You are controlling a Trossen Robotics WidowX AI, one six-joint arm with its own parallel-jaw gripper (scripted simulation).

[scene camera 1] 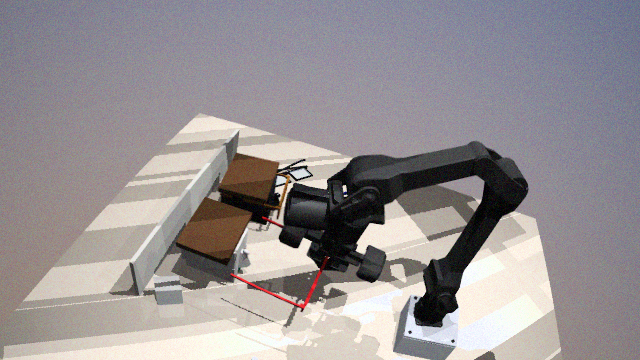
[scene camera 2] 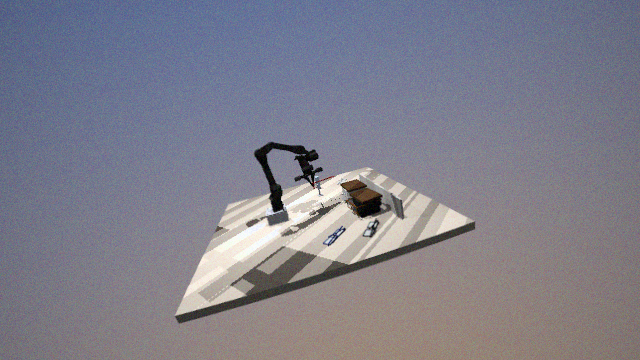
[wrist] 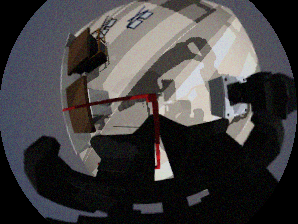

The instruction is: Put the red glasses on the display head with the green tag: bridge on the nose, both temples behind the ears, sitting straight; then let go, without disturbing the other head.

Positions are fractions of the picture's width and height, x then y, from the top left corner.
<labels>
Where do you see a display head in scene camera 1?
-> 0.40,0.50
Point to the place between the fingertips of the gripper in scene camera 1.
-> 0.50,0.74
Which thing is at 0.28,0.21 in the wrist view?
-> A display head.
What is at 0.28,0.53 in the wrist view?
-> A display head.
</labels>
